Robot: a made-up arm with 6 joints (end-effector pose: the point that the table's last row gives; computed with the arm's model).
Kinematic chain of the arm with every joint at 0, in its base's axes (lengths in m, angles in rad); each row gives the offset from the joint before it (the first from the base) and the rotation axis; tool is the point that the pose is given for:
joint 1: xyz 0 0 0.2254 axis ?
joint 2: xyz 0 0.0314 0 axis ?
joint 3: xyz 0 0 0.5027 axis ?
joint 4: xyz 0 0 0.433 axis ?
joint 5: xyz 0 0 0 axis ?
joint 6: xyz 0 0 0.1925 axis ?
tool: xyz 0 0 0
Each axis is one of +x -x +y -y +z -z.
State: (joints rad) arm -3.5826 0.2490 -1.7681 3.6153 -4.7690 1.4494
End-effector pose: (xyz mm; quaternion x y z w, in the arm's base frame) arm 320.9 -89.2 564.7 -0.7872 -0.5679 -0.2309 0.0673
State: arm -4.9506 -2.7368 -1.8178 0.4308 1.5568 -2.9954
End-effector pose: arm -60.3 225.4 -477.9 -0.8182 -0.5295 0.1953 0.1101
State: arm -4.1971 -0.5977 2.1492 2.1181 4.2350 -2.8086
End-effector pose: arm 68.5 111.6 558.6 -0.5756 0.6358 -0.3530 0.3741
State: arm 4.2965 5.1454 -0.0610 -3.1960 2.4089 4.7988
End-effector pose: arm 347.5 691.7 421.9 0.9382 -0.2567 -0.0158 0.2314
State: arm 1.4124 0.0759 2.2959 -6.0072 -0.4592 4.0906
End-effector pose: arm 73.7 513.3 349.0 -0.8189 -0.0536 -0.1975 0.5363
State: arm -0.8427 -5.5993 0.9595 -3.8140 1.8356 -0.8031
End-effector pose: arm 582.1 -431.9 732.3 -0.0841 0.3270 0.6797 0.6512
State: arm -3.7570 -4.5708 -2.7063 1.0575 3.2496 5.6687
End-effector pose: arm -244.2 156.3 277.7 -0.7803 -0.4294 0.1499 0.4292
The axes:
joint 1: +z
joint 2: +y
joint 3: +y
joint 4: +z
joint 5: +y
joint 6: +z

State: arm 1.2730 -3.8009 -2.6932 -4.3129 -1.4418 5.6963
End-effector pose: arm 221.6 229.8 291.2 0.6135 0.1426 0.7668 0.1238
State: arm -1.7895 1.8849 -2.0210 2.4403 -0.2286 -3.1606
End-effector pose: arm -89.5 -417.5 689.4 0.0730 -0.0207 -0.9462 0.3145
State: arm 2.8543 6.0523 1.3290 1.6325 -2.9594 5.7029
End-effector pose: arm -97.7 32.4 823.8 0.4481 0.7267 0.2359 0.4643
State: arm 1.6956 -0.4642 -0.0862 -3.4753 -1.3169 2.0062
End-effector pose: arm 70.1 -320.5 1177.2 -0.3437 0.1889 0.1579 0.9062
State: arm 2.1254 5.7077 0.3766 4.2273 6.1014 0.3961
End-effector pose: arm 147.6 -356.3 1260.4 0.0791 -0.0578 0.2218 0.9701
